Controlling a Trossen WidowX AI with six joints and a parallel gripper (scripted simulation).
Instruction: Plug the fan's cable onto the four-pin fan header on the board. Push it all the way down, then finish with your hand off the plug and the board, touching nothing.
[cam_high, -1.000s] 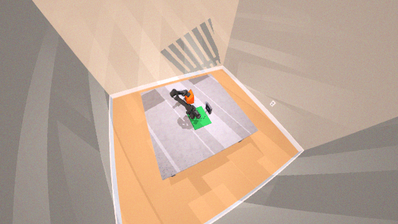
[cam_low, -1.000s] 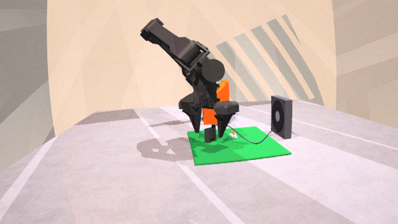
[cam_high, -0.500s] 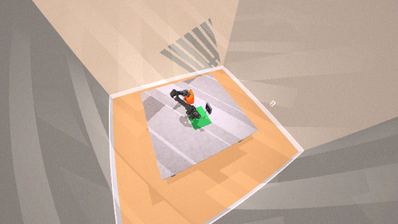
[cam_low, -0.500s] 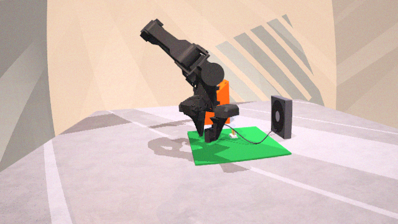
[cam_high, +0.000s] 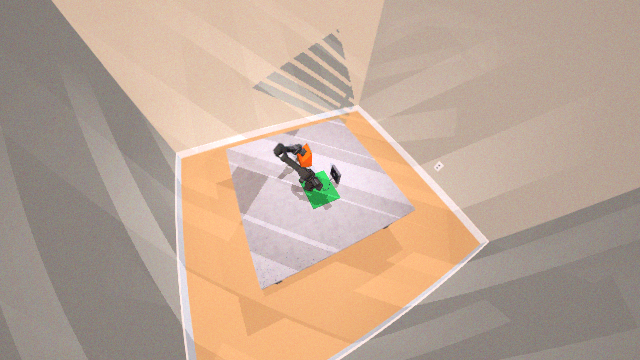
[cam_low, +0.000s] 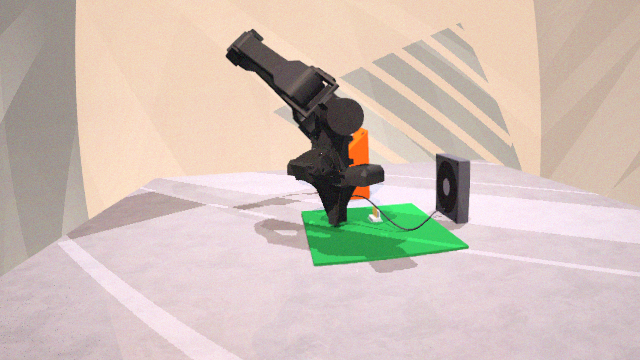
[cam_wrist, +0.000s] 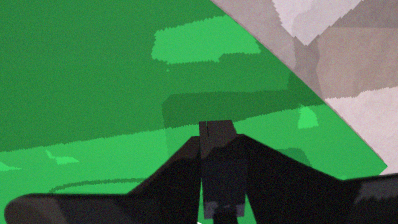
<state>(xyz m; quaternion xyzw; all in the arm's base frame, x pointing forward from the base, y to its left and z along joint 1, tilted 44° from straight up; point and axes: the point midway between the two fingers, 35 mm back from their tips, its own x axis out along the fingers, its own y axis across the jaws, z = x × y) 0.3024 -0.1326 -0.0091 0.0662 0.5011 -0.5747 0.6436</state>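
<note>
Now: gripper tip 8 cm to the right of the white four-pin header, 2 cm past it and 2 cm above it. The rest, counted from my gripper tip: dark fan plug (1 cm to the left, 1 cm above); then green board (7 cm to the left, 4 cm below, 2 cm ahead); then black fan (24 cm to the left, 4 cm above).
</note>
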